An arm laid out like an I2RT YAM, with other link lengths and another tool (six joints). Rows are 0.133 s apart.
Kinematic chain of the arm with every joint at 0, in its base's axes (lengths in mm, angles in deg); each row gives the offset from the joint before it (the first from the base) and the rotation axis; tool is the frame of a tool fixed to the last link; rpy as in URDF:
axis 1: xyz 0 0 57.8 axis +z
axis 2: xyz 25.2 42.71 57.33 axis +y
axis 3: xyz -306.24 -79.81 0 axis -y
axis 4: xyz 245 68.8 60 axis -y
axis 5: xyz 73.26 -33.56 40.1 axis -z
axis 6: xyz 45.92 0 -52.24 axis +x
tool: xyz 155 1 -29 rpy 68.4 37.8 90
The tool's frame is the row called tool.
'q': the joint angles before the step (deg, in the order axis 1, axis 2, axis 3, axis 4, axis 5, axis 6). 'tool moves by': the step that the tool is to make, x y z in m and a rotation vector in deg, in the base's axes. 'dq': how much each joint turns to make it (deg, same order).
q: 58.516 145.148 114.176 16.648 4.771 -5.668
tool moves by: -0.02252 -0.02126 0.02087 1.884 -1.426 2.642
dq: -0.031 -7.918 -13.420 7.904 -2.550 -0.834
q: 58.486 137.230 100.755 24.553 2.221 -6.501
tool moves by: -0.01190 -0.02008 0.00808 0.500 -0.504 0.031
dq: -0.027 -4.860 -8.198 4.035 -0.024 -0.177
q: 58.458 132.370 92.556 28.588 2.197 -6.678
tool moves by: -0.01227 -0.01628 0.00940 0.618 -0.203 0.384
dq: 0.055 -4.230 -6.288 2.687 -0.352 0.085
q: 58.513 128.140 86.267 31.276 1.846 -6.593
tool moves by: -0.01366 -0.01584 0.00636 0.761 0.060 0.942
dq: -0.034 -3.903 -6.173 2.882 -1.041 0.267
